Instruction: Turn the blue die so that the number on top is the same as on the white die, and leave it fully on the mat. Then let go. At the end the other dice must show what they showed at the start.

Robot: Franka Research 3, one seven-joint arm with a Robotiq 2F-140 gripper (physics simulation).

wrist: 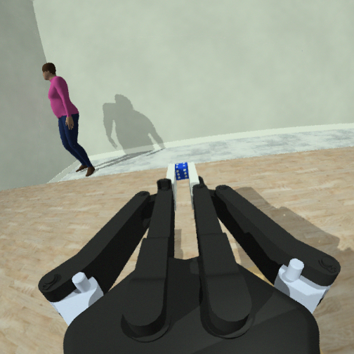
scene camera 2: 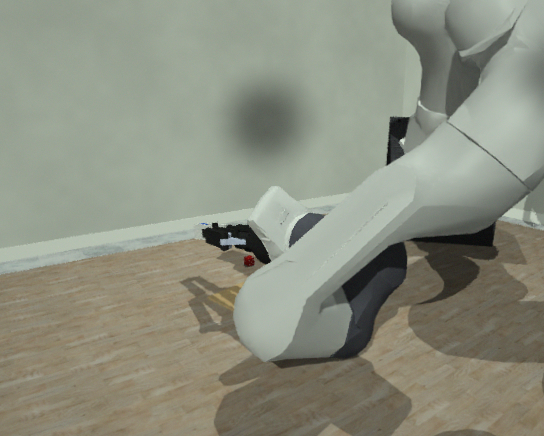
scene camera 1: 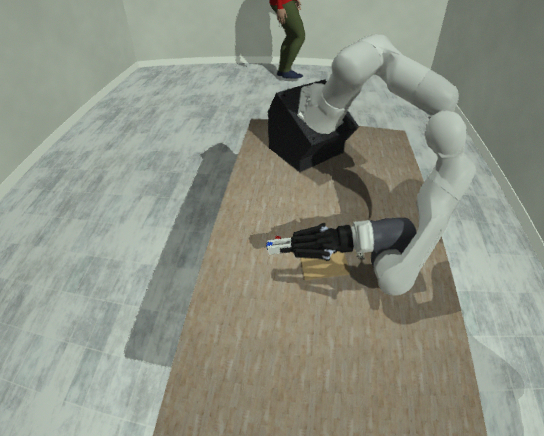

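My gripper (scene camera 1: 273,245) (scene camera 2: 201,229) (wrist: 181,173) is shut on the blue die (scene camera 1: 270,244) (scene camera 2: 204,224) (wrist: 181,171). It lies nearly level, raised above the table, with its fingertips beyond the mat's edge. In the wrist view, a blue face with several pale pips shows between the white fingertips. The tan mat (scene camera 1: 320,271) (scene camera 2: 229,298) is partly hidden by the gripper in scene view 1 and by the arm in scene view 2. The white die (scene camera 1: 359,255) shows small beside the wrist; its top number cannot be read. It does not show in scene view 2.
The red die (scene camera 1: 278,237) (scene camera 2: 249,261) is on the wooden table top (scene camera 1: 260,350) (scene camera 2: 100,360), close to the gripper in scene view 1 and partly covered there. The arm's elbow and wrist hang low over the table. A person (wrist: 62,105) stands beyond the table.
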